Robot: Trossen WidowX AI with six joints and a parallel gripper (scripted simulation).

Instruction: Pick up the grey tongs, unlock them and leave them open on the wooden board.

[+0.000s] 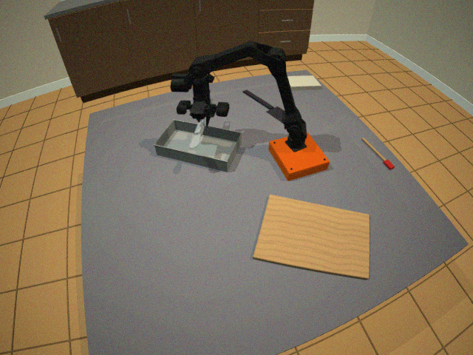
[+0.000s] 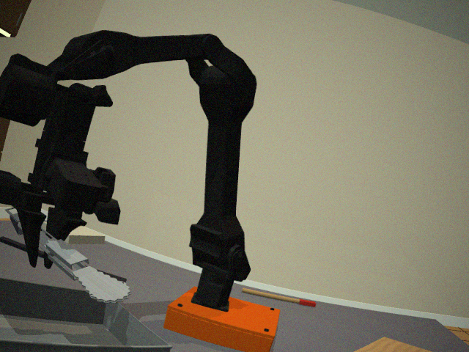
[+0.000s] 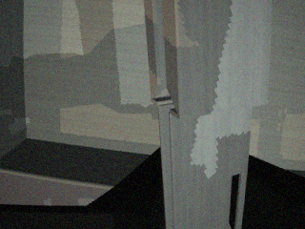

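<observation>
My gripper tip is now 20 mm past the yellow lock tab, 20 mm to the left of it and 40 mm below it. Round my gripper tip: wooden board: 130 mm behind, 550 mm to the left, 90 mm below; black spatula: 370 mm behind, 110 mm to the right, 100 mm below; grey roasting tin: 40 mm ahead, 10 mm to the left, 70 mm below.
</observation>
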